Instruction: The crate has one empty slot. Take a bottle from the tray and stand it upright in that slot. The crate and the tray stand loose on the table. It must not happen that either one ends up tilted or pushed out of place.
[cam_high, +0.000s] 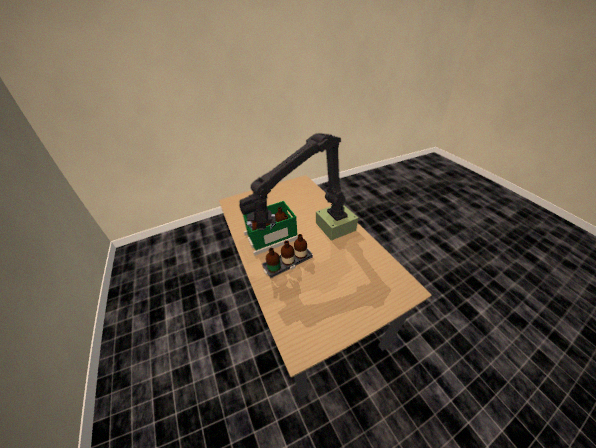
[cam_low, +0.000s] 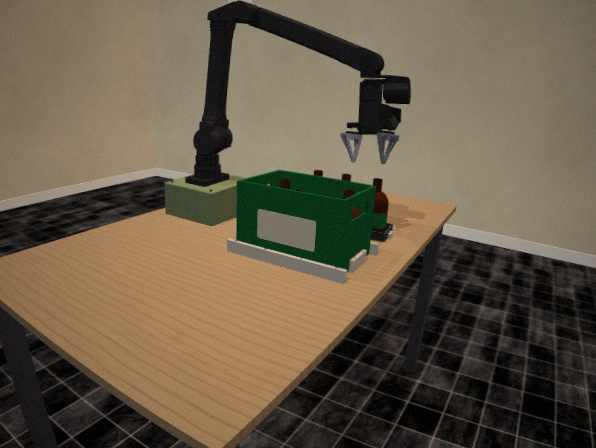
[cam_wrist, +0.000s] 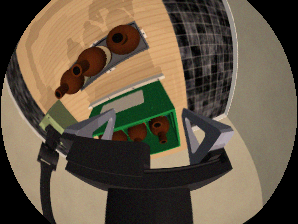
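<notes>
Now: hand 14 cm above the brown bottle, 10 cm past it and 9 cm to the right of it. Round my hand: green crate 15 cm to the right, 14 cm below, 9 cm behind; then dark tray 21 cm below, 9 cm to the left, 9 cm behind.
</notes>
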